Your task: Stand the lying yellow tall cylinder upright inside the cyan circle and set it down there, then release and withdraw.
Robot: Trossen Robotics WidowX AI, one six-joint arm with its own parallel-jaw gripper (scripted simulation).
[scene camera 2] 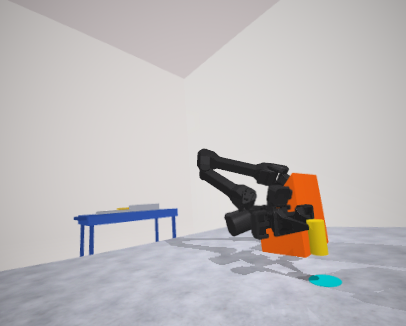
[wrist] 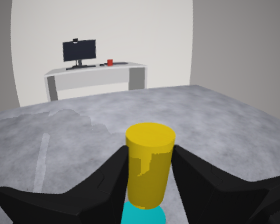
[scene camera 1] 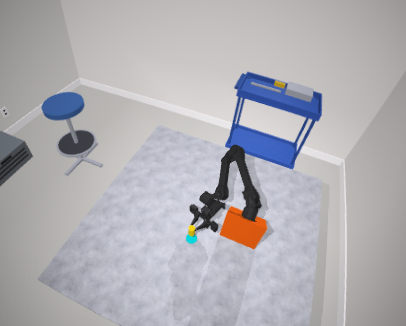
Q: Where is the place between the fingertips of my gripper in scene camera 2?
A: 314, 226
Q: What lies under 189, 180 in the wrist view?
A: My gripper.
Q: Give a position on a yellow tall cylinder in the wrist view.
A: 150, 145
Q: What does my gripper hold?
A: A yellow tall cylinder.
